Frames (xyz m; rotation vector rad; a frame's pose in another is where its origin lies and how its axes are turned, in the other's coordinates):
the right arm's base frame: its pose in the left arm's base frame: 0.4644 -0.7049 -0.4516 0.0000 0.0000 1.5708
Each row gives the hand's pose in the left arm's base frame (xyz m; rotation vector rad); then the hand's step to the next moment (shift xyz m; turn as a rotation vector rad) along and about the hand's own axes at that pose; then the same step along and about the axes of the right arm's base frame.
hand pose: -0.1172 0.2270 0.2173 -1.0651 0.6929 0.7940
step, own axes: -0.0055 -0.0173 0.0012 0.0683 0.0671 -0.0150
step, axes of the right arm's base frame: -0.0048 -0.0116 0.0132 0.0194 0.0206 -0.0927
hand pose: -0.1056 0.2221 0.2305 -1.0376 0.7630 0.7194
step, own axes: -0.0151 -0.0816 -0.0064 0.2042 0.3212 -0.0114
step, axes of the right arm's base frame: -0.0358 -0.0570 0.0490 0.1297 0.1531 -0.3236
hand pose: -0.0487 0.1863 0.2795 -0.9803 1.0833 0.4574
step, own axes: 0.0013 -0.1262 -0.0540 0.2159 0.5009 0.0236
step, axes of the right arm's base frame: -0.1114 -0.0649 0.0472 0.2512 0.2615 -0.4082
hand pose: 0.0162 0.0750 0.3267 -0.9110 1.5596 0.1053
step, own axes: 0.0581 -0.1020 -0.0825 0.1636 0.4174 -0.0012
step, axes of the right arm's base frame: -0.1430 0.0011 0.0119 0.2056 0.2359 -0.3210
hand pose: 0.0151 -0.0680 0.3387 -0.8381 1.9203 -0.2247
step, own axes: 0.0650 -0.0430 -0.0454 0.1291 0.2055 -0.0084
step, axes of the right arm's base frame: -0.0824 0.0365 -0.0033 0.0687 0.1360 -0.1891
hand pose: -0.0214 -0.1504 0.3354 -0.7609 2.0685 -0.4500
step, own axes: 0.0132 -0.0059 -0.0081 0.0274 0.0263 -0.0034
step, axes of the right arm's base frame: -0.0129 0.0104 -0.0001 0.0017 0.0241 -0.0295
